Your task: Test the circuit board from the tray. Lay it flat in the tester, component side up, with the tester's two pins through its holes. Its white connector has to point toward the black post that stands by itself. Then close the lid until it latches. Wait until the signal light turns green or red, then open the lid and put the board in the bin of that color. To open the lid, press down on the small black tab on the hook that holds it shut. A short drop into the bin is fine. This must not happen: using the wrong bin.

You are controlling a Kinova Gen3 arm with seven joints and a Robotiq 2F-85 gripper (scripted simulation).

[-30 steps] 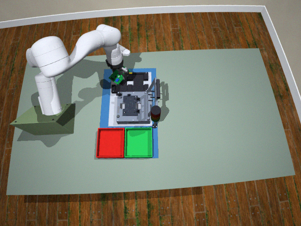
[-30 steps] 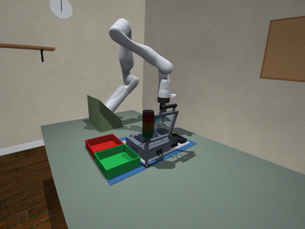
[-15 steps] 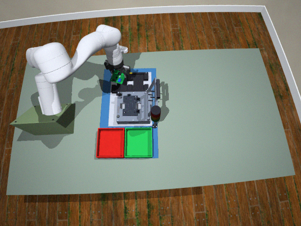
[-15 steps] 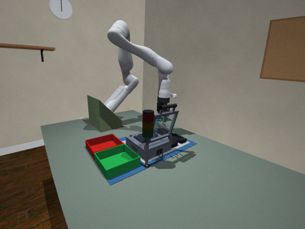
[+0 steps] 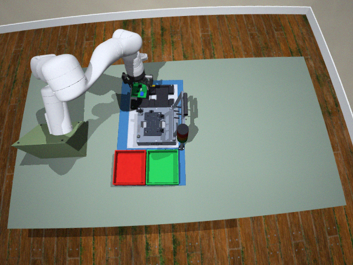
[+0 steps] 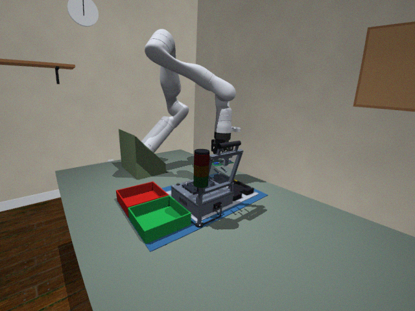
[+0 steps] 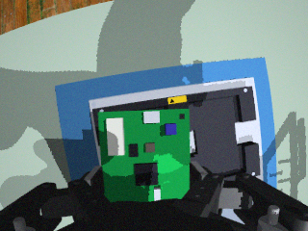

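My hand is right at the green circuit board. The rest, counted from my hand: nest 70 mm ahead, 160 mm to the right, 50 mm below; black latch hook 110 mm to the right, 30 mm below; clear lid 190 mm ahead, 160 mm to the right, 60 mm above.
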